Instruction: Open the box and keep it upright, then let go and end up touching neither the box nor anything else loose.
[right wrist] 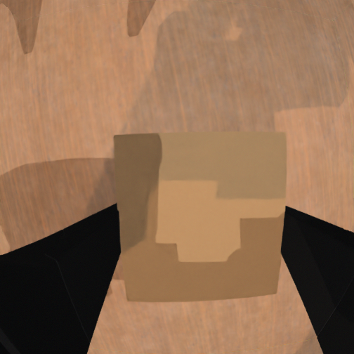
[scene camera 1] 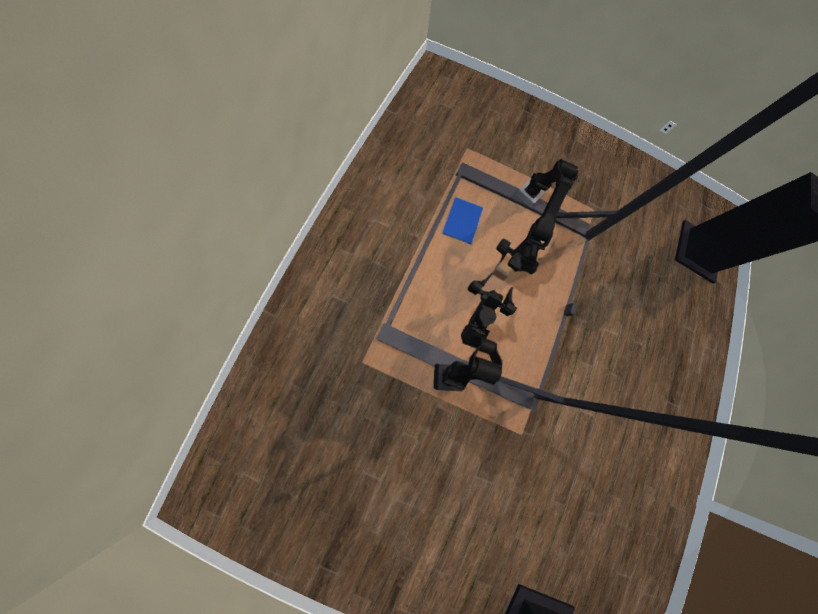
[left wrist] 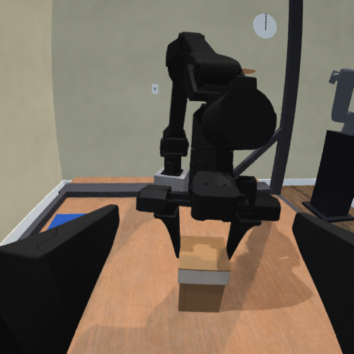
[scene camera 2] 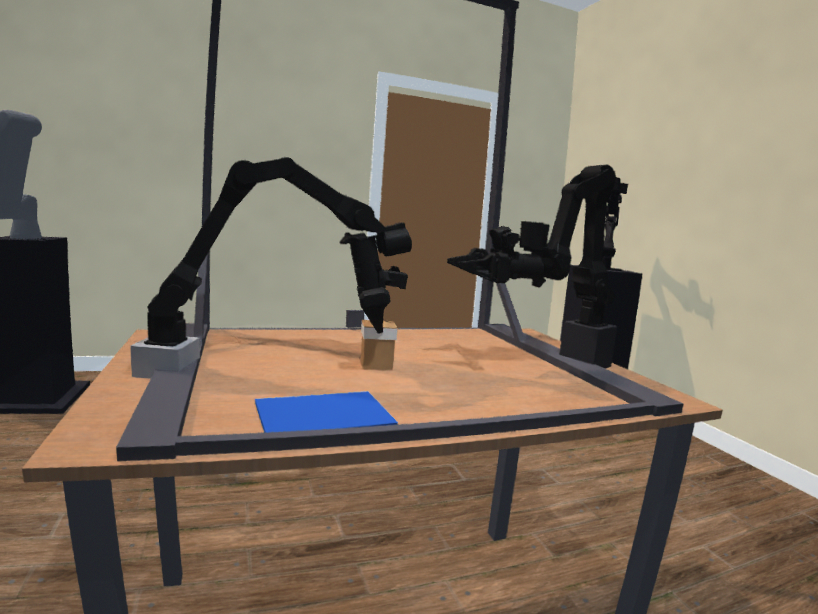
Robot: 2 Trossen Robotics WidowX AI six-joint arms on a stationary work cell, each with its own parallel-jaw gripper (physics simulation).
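Pixels of known places: left gripper, fingertip midpoint: [scene camera 1: 502,280] [scene camera 2: 452,262]; right gripper, fingertip midpoint: [scene camera 1: 507,266] [scene camera 2: 379,329]; left arm's base, origin of the base link: [scene camera 1: 450,377] [scene camera 2: 590,323]; right arm's base, origin of the base link: [scene camera 1: 532,190] [scene camera 2: 166,341].
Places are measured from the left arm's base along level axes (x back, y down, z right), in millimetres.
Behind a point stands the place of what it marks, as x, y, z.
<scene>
A small brown box [scene camera 1: 504,267] [scene camera 2: 377,355] [left wrist: 201,296] [right wrist: 200,215] stands upright near the table's middle, with a pale grey band below its closed brown top. Whether its base touches the table is unclear. My right gripper [scene camera 2: 378,328] @[-494, 23, 240] [left wrist: 202,258] [right wrist: 200,213] points down and is shut on the box, one fingertip against each side near the top. My left gripper [scene camera 1: 502,280] @[-372, -138, 150] [scene camera 2: 449,261] @[-372, -138, 150] is open and empty. It points level toward the box from the right in scene camera 2, higher than the box and apart from it.
A flat blue mat [scene camera 1: 463,220] @[-737, 100, 55] [scene camera 2: 323,411] @[-743, 100, 51] [left wrist: 65,221] lies on the wooden table [scene camera 2: 462,389] @[-430, 108, 30], near its front edge in scene camera 2. Dark rails [scene camera 2: 422,432] @[-658, 96, -104] border the work area. Dark frame posts [scene camera 2: 210,132] @[-741, -420, 697] rise at the table's sides.
</scene>
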